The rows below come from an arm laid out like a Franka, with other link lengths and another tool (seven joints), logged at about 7 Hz.
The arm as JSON. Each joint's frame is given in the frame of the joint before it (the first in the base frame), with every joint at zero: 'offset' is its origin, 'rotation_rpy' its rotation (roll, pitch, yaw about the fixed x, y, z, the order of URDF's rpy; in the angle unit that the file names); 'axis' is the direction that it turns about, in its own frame. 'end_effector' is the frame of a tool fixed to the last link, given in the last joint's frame.
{
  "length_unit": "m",
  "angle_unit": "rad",
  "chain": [
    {
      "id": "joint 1",
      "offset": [
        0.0,
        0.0,
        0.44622
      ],
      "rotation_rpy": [
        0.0,
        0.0,
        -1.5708
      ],
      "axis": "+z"
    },
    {
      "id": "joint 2",
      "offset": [
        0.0,
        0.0,
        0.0
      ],
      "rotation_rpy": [
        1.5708,
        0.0,
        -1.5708
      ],
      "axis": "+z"
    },
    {
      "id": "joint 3",
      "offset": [
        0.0,
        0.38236,
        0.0
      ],
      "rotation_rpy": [
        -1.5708,
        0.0,
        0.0
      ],
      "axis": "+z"
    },
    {
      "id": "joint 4",
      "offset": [
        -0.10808,
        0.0,
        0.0
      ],
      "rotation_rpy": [
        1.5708,
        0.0,
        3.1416
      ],
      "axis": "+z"
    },
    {
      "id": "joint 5",
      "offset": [
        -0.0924,
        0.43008,
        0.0
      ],
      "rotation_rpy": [
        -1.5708,
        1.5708,
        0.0
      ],
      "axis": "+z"
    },
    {
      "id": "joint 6",
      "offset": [
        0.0,
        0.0,
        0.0
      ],
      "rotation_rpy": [
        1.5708,
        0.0,
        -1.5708
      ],
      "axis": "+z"
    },
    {
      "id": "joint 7",
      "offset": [
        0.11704,
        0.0,
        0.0
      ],
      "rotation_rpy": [
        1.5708,
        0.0,
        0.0
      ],
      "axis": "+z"
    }
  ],
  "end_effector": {
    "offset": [
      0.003,
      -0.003,
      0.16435
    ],
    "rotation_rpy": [
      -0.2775,
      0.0,
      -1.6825
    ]
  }
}
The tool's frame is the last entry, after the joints.
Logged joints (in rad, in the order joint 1, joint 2, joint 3, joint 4, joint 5, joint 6, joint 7), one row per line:
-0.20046, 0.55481, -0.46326, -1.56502, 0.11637, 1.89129, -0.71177
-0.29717, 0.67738, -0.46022, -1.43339, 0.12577, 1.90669, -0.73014
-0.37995, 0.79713, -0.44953, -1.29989, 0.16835, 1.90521, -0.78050
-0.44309, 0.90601, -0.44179, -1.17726, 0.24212, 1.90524, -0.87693
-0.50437, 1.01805, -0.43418, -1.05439, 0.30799, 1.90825, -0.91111
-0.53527, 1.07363, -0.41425, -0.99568, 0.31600, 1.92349, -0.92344
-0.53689, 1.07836, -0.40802, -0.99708, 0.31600, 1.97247, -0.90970
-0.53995, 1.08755, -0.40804, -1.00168, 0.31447, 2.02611, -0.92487
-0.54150, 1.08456, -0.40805, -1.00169, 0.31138, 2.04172, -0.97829
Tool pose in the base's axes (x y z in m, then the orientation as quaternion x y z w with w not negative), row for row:
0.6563, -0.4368, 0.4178, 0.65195, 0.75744, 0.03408, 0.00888
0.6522, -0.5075, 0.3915, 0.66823, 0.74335, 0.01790, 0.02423
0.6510, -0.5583, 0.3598, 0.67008, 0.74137, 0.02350, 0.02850
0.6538, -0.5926, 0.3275, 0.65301, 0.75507, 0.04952, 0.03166
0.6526, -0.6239, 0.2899, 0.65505, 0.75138, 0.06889, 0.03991
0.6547, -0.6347, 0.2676, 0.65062, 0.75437, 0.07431, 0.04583
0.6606, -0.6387, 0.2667, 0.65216, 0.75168, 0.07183, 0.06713
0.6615, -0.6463, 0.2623, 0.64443, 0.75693, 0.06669, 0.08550
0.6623, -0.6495, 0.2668, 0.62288, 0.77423, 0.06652, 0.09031
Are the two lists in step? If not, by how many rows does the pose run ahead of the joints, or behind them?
They are in step.
